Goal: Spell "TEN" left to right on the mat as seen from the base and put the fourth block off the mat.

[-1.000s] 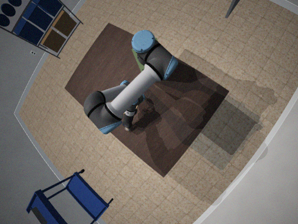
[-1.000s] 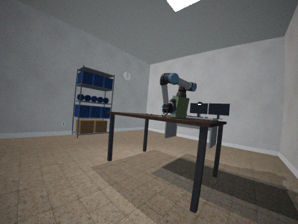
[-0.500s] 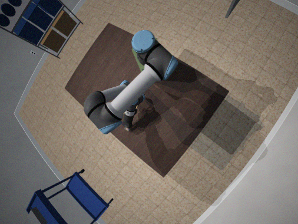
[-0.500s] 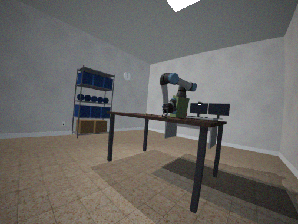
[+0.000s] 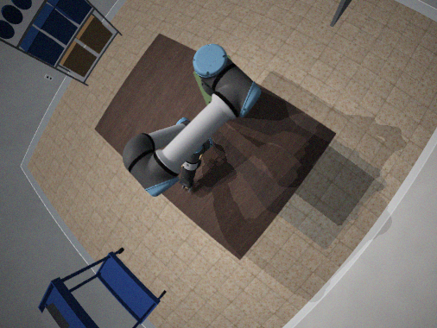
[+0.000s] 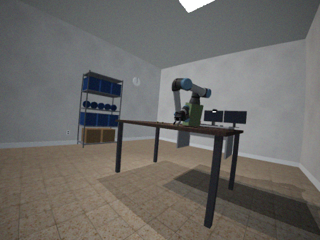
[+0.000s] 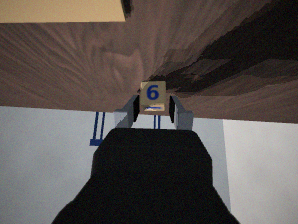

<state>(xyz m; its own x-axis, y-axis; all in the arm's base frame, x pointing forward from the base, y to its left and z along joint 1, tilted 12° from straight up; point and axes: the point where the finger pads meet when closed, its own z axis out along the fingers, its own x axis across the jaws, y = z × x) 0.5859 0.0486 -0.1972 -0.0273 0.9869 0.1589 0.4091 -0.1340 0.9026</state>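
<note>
The tan mat is 160 mm behind my hand, 90 mm to the right of it and 20 mm below it. Also, from my hand: N block (50 mm behind, 190 mm to the right, 10 mm below).
</note>
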